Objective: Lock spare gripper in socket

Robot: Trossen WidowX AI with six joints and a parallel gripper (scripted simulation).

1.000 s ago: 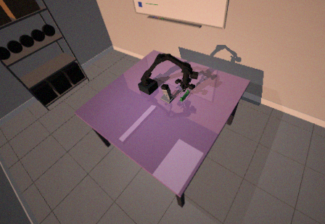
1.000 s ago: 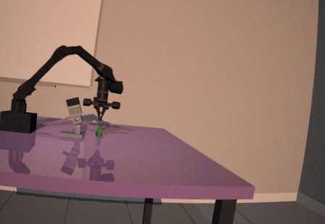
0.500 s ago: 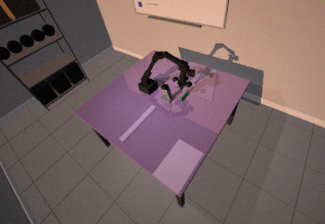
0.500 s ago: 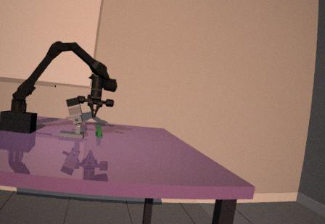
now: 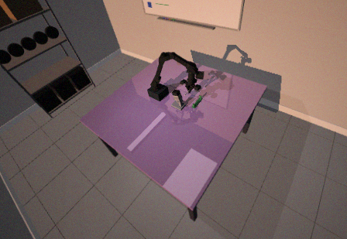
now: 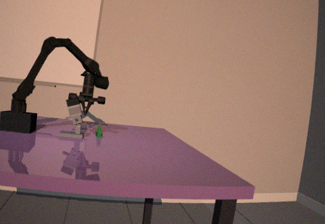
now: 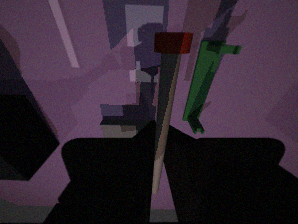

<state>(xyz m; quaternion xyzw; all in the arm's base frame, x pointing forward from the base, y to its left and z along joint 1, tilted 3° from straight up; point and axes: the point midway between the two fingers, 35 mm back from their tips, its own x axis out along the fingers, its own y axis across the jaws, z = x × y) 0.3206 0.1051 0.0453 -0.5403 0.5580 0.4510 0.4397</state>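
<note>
Now: gripper tip 11 cm to the left of the grey mount, 5 cm past it and 4 cm above it. Also, from my gripper tip: spare gripper: 11 cm to the right, 5 cm behind, 3 cm above; then green rest: 8 cm ahead, 7 cm below.
</note>
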